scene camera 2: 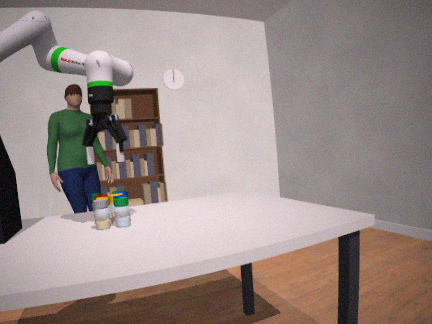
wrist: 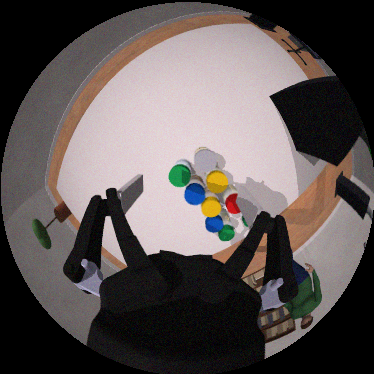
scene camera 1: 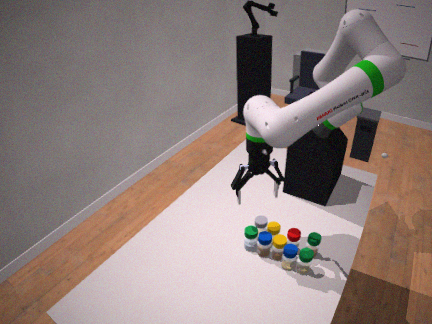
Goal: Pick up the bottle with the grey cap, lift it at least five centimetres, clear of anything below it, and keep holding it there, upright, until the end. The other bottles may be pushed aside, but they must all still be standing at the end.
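Places are measured from the arm's base along level axes (x back, y right, z up), in centimetres.
Where they show: gripper, between the fingertips: (scene camera 2: 105, 163) (wrist: 190, 188) (scene camera 1: 257, 199).
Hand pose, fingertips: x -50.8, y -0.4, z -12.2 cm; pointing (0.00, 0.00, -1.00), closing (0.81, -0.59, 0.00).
Observation:
Each offset is from my fingertips to the top centre of the thing. Level surfaces: height alone.
The grey-capped bottle @(dx +3.4, dy -0.4, dz -13.2 cm) (scene camera 1: 261, 221) (scene camera 2: 101, 204) (wrist: 205, 160) stands upright at one end of a tight cluster. A green-capped bottle @(dx -4.0, dy -0.7, dz -13.2 cm) (scene camera 1: 251, 232) (scene camera 2: 121, 202) (wrist: 180, 176), a yellow-capped bottle @(dx +3.4, dy -6.7, dz -13.2 cm) (scene camera 1: 273, 228) (wrist: 217, 181) and a blue-capped bottle @(dx -3.3, dy -7.0, dz -13.2 cm) (scene camera 1: 265, 238) (wrist: 194, 194) stand close around it. In scene camera 1 its lower part is mostly hidden by neighbours. My gripper (scene camera 1: 257, 198) (scene camera 2: 105, 159) (wrist: 190, 188) is wide open and empty, points down, and hangs well above the bottles. In the wrist view the grey cap lies beyond the line between my fingertips.
Further bottles stand in the cluster: red-capped @(dx +5.3, dy -15.4, dz -13.2 cm) (scene camera 1: 294, 235) (wrist: 233, 203), yellow-capped @(dx -1.3, dy -12.8, dz -13.2 cm) (scene camera 1: 280, 242) (wrist: 211, 206), blue-capped @(dx -3.0, dy -18.8, dz -13.2 cm) (scene camera 1: 290, 251) (wrist: 214, 223) and two green-capped @(dx -1.2, dy -24.8, dz -13.2 cm) (scene camera 1: 306, 255) @(dx +8.1, dy -23.4, dz -13.2 cm) (scene camera 1: 314, 239). The black robot pedestal (scene camera 1: 315, 167) (wrist: 320, 117) rises beside the white table @(dz -23.7 cm) (scene camera 1: 165, 260) (scene camera 2: 240, 220). A person (scene camera 2: 72, 135) stands behind the table.

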